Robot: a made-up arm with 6 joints. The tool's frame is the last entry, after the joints.
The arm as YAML. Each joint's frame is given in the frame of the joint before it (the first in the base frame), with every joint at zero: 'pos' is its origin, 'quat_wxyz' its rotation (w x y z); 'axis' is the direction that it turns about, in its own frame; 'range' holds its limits. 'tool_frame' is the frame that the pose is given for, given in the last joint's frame.
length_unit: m
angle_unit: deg
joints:
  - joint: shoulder
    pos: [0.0, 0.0, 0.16]
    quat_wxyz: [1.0, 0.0, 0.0, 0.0]
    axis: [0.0, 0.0, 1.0]
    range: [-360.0, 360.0]
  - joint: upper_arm
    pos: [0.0, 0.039, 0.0]
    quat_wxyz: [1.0, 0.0, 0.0, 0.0]
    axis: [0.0, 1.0, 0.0]
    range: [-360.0, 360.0]
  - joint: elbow
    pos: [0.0, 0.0, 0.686]
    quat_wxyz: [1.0, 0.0, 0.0, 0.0]
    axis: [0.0, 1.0, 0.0]
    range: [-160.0, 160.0]
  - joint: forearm
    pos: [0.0, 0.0, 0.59]
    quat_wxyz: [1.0, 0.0, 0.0, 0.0]
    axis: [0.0, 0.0, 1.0]
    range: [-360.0, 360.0]
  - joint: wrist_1
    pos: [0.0, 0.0, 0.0]
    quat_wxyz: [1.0, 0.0, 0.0, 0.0]
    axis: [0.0, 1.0, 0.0]
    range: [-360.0, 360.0]
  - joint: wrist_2
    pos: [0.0, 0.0, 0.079]
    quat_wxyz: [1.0, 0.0, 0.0, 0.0]
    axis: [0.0, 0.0, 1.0]
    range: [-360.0, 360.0]
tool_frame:
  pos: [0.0, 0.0, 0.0]
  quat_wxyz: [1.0, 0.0, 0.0, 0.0]
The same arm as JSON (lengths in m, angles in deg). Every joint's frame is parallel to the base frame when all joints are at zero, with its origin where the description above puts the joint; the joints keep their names.
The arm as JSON. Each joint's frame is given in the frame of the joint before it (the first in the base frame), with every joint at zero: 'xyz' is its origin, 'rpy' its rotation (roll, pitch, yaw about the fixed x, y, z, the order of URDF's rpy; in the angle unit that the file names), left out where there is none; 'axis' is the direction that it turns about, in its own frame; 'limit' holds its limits. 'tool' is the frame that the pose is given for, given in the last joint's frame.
{"units": {"length": "m", "angle": "deg"}, "joints": [{"name": "shoulder", "type": "revolute", "origin": {"xyz": [0.0, 0.0, 0.16]}, "axis": "+z", "limit": {"lower": -360.0, "upper": 360.0}}, {"name": "upper_arm", "type": "revolute", "origin": {"xyz": [0.0, 0.039, 0.0]}, "axis": "+y", "limit": {"lower": -360.0, "upper": 360.0}}, {"name": "elbow", "type": "revolute", "origin": {"xyz": [0.0, 0.0, 0.686]}, "axis": "+y", "limit": {"lower": -160.0, "upper": 160.0}}, {"name": "forearm", "type": "revolute", "origin": {"xyz": [0.0, 0.0, 0.59]}, "axis": "+z", "limit": {"lower": -360.0, "upper": 360.0}}, {"name": "wrist_1", "type": "revolute", "origin": {"xyz": [0.0, 0.0, 0.0]}, "axis": "+y", "limit": {"lower": -360.0, "upper": 360.0}}, {"name": "wrist_2", "type": "revolute", "origin": {"xyz": [0.0, 0.0, 0.079]}, "axis": "+z", "limit": {"lower": -360.0, "upper": 360.0}}], "tool": {"origin": {"xyz": [0.0, 0.0, 0.0]}}}
